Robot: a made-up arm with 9 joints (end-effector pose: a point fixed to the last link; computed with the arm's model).
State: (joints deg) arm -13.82 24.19 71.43 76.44 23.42 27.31 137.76 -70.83 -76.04
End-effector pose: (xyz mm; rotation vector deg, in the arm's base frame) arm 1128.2 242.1 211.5 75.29 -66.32 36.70
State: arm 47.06 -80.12 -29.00 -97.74 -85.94 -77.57 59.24 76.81 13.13
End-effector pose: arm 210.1 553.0 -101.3 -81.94 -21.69 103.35
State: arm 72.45 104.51 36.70 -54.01 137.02 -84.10 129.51 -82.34 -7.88
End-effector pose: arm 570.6 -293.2 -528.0 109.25 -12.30 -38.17
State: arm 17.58 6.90 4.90 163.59 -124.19 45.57 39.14 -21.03 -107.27
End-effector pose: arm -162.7 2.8 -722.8 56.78 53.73 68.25
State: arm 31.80 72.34 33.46 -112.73 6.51 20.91 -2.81 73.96 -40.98
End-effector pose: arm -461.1 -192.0 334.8 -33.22 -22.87 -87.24
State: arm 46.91 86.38 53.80 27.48 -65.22 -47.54 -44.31 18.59 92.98
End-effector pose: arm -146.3 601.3 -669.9 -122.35 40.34 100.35
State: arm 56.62 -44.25 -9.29 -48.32 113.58 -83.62 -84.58 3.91 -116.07
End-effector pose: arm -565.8 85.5 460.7 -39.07 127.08 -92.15
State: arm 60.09 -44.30 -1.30 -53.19 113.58 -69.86 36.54 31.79 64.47
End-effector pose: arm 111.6 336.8 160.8 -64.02 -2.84 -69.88
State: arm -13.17 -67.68 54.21 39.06 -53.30 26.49 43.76 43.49 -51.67
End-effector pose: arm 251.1 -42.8 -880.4 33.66 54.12 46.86
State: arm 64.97 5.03 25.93 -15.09 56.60 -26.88 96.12 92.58 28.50
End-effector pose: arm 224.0 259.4 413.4 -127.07 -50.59 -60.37
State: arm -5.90 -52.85 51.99 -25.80 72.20 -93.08 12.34 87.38 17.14
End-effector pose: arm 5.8 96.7 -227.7 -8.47 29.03 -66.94
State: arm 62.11 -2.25 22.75 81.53 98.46 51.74 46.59 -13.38 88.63
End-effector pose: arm 314.8 161.2 164.2 34.69 -8.18 -81.67
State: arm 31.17 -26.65 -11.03 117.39 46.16 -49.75 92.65 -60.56 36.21
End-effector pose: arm -379.6 519.8 273.3 -37.57 -112.65 -107.48
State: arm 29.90 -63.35 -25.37 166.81 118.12 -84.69 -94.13 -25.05 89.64
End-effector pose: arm 146.8 603.7 -748.4 147.62 26.12 -29.92
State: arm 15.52 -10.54 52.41 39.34 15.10 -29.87 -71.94 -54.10 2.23
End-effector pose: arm 677.9 688.8 256.3 -45.17 -25.76 60.84
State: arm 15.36 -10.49 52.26 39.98 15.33 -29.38 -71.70 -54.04 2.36
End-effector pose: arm 679.1 690.9 248.8 -45.55 -25.25 61.15
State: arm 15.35 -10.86 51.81 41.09 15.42 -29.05 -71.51 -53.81 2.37
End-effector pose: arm 688.9 681.7 240.4 -45.91 -24.13 60.49
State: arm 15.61 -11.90 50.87 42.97 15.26 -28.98 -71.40 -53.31 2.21
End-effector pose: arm 712.0 653.2 231.0 -46.25 -22.06 58.20
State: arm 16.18 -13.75 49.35 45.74 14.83 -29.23 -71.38 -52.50 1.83
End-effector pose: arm 747.6 600.0 221.0 -46.45 -18.95 53.97
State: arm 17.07 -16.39 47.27 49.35 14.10 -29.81 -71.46 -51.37 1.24
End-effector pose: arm 789.5 519.0 211.6 -46.30 -14.98 47.74
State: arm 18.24 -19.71 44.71 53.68 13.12 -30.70 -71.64 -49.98 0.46
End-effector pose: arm 827.5 411.2 204.2 -45.64 -10.51 39.72
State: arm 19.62 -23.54 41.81 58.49 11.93 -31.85 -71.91 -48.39 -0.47
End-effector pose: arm 850.8 282.0 199.0 -44.29 -5.95 30.31
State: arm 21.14 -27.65 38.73 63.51 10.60 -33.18 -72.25 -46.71 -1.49
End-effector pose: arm 851.3 142.3 195.5 -42.25 -1.67 20.12
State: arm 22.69 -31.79 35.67 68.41 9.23 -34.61 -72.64 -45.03 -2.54
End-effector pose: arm 827.0 5.7 192.2 -39.65 2.05 9.84
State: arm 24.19 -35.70 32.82 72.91 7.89 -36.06 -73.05 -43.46 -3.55
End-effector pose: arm 782.8 -115.8 188.2 -36.74 5.04 0.13
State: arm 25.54 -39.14 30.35 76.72 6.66 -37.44 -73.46 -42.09 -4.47
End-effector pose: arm 728.5 -213.9 183.2 -33.82 7.26 -8.38
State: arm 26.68 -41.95 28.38 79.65 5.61 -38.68 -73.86 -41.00 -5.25
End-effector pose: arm 674.9 -286.1 178.2 -31.21 8.71 -15.29
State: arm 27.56 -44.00 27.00 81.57 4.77 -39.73 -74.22 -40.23 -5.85
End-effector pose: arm 631.0 -333.9 174.7 -29.11 9.45 -20.34
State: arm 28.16 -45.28 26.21 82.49 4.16 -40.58 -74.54 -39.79 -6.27
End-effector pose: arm 601.6 -361.4 173.9 -27.67 9.60 -23.54
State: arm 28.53 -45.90 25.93 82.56 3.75 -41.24 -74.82 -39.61 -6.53
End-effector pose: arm 586.4 -374.0 176.0 -26.80 9.26 -25.18
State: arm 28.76 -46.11 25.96 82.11 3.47 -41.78 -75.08 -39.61 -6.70
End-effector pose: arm 580.6 -378.0 180.3 -26.31 8.63 -25.85
